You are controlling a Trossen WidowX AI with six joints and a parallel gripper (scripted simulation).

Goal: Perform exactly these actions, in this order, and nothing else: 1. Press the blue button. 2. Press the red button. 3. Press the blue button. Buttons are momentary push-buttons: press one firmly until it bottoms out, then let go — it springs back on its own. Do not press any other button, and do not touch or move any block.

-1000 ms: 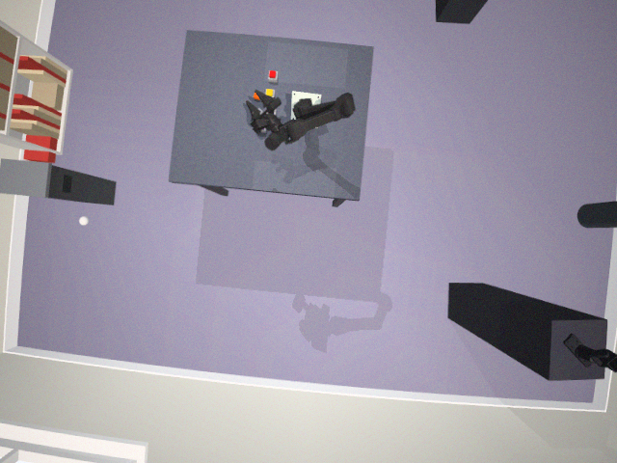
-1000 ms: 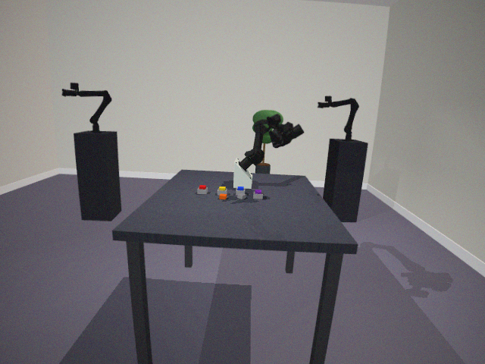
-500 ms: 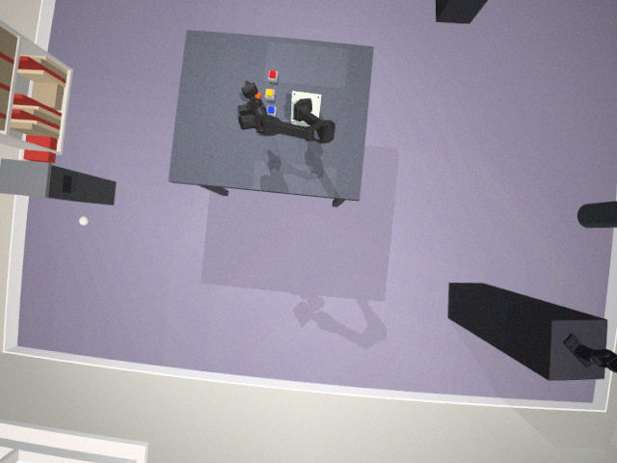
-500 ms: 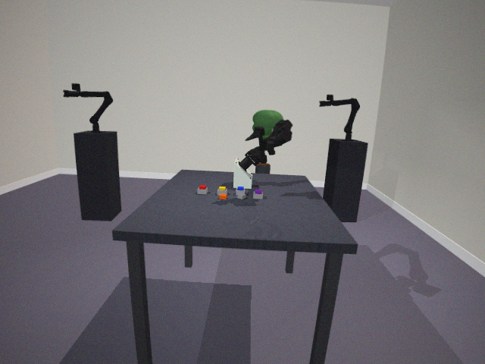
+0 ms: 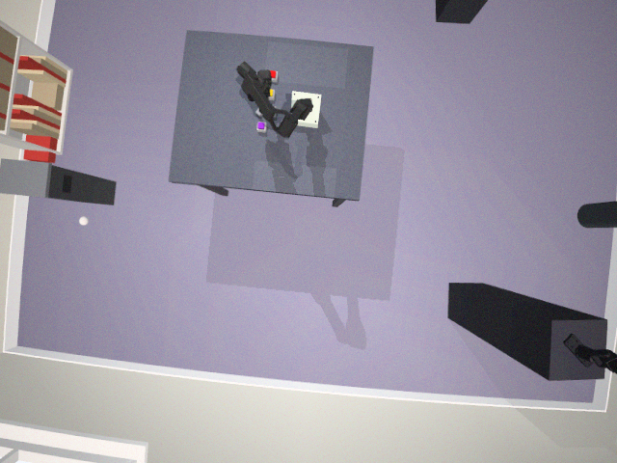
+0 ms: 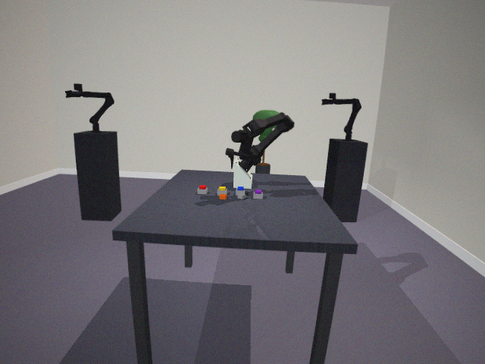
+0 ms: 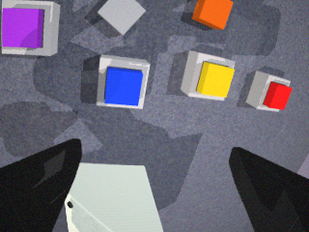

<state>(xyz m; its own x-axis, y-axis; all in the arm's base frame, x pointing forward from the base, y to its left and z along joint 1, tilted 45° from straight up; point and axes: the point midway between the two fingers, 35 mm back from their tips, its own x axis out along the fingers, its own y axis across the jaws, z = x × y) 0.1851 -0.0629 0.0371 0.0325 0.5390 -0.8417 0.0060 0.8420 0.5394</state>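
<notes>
Right now my gripper tip is 10 mm short of the blue button, 10 mm to the right of it and 100 mm above it. From my gripper tip the other things lie so: grey block (80 mm ahead, 10 mm to the left, 120 mm below); purple button (60 mm ahead, 100 mm to the left, 100 mm below); yellow button (20 mm ahead, 90 mm to the right, 100 mm below).
</notes>
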